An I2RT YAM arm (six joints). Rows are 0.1 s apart.
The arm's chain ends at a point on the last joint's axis. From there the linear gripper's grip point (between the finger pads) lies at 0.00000 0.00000 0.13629 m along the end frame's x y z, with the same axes.
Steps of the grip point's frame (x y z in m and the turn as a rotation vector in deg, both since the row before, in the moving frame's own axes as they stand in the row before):
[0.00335 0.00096 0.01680 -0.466 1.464 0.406]
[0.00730 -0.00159 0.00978 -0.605 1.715 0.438]
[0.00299 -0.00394 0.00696 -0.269 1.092 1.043]
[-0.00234 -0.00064 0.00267 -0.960 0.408 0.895]
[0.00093 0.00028 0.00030 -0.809 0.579 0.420]
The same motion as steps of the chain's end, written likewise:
[-0.00013 -0.00016 0.01685 -0.466 1.464 0.406]
[0.00323 -0.00304 0.00985 -0.605 1.715 0.438]
[0.00040 -0.00460 0.00699 -0.269 1.092 1.043]
[-0.00329 -0.00293 0.00269 -0.960 0.408 0.895]
[-0.00044 -0.00165 0.00032 -0.809 0.579 0.420]

